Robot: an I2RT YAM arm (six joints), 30 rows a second.
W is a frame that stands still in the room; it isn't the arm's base.
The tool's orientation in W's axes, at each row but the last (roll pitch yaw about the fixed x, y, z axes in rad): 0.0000, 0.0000, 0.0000; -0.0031, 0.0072, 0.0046; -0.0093, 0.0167, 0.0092; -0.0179, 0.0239, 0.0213; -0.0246, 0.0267, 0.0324; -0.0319, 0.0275, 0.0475; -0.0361, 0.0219, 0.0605
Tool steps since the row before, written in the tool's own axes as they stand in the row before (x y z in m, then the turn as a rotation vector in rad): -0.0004, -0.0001, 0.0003, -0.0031, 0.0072, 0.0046; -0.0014, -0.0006, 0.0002, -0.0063, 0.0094, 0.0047; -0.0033, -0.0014, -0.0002, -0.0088, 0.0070, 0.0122; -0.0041, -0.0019, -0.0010, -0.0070, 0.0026, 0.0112; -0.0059, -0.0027, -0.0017, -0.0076, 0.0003, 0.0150; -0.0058, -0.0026, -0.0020, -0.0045, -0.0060, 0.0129; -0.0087, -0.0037, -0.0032, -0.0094, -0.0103, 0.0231
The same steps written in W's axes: -0.0004, -0.0001, 0.0003, -0.0031, 0.0072, 0.0046; -0.0014, -0.0006, 0.0002, -0.0063, 0.0094, 0.0047; -0.0033, -0.0014, -0.0001, -0.0087, 0.0070, 0.0123; -0.0041, -0.0020, -0.0009, -0.0068, 0.0027, 0.0113; -0.0058, -0.0029, -0.0015, -0.0072, 0.0004, 0.0152; -0.0057, -0.0029, -0.0018, -0.0039, -0.0058, 0.0132; -0.0085, -0.0043, -0.0029, -0.0083, -0.0100, 0.0237
